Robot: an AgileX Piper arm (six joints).
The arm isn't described. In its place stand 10 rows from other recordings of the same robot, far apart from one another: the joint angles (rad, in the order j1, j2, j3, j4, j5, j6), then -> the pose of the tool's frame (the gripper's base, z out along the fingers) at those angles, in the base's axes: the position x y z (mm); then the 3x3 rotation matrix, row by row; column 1 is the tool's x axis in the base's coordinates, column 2 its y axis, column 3 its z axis.
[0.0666, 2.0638, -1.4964, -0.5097, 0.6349, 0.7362] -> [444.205 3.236 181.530], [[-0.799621 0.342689 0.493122], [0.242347 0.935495 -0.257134], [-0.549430 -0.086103 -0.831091]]
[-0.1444, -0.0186, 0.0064, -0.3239, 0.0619, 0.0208] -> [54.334 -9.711 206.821], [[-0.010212 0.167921 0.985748], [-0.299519 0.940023 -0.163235], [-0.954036 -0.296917 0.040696]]
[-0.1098, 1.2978, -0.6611, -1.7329, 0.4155, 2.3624] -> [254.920 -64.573 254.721], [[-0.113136 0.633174 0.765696], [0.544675 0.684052 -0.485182], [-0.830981 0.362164 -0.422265]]
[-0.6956, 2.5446, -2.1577, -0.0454, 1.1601, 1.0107] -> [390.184 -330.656 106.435], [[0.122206 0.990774 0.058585], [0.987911 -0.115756 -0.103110], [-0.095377 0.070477 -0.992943]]
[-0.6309, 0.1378, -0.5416, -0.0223, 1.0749, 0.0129] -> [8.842 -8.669 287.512], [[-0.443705 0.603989 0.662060], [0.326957 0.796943 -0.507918], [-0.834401 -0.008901 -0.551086]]
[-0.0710, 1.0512, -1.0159, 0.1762, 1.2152, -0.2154] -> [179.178 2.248 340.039], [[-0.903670 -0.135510 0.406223], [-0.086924 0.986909 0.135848], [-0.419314 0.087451 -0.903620]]
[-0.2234, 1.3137, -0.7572, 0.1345, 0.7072, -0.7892] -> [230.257 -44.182 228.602], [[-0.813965 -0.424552 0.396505], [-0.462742 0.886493 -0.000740], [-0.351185 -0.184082 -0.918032]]
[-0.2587, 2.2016, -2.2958, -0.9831, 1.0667, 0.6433] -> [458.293 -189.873 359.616], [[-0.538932 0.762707 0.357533], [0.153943 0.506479 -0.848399], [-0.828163 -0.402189 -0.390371]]
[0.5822, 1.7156, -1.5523, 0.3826, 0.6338, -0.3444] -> [323.015 236.734 344.307], [[-0.500408 -0.696238 0.514630], [-0.365415 0.708711 0.603491], [-0.784897 0.113938 -0.609060]]
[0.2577, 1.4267, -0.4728, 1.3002, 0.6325, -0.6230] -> [193.040 104.486 165.880], [[-0.965080 0.097253 0.243233], [0.237097 0.719097 0.653211], [-0.111381 0.688071 -0.717044]]
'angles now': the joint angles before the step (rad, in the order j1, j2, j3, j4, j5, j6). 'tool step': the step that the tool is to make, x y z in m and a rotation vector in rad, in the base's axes. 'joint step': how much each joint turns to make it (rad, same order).
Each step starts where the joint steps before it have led.
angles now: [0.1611 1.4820 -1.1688 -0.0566 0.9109 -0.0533]
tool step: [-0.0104 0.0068 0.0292 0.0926 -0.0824 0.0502]
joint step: [-0.0001 -0.0671 -0.0321 0.1171 0.0031 -0.0800]
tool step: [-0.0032 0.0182 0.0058 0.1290 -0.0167 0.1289]
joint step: [0.0117 -0.0056 -0.0046 0.2137 -0.0054 -0.1699]
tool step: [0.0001 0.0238 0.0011 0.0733 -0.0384 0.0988]
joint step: [0.0560 0.0119 0.0000 0.1144 -0.0443 -0.0884]
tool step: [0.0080 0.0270 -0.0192 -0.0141 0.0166 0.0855]
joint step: [0.0792 0.0697 0.0003 0.0110 -0.0446 -0.0317]
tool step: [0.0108 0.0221 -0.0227 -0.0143 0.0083 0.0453]
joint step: [0.0576 0.0795 -0.0005 0.0051 -0.0668 -0.0180]
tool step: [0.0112 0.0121 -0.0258 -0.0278 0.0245 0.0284]
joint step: [0.0239 0.0807 0.0002 0.0027 -0.0444 -0.0270]
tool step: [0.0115 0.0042 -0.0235 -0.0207 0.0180 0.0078]
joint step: [0.0003 0.0713 -0.0002 0.0109 -0.0418 -0.0326]
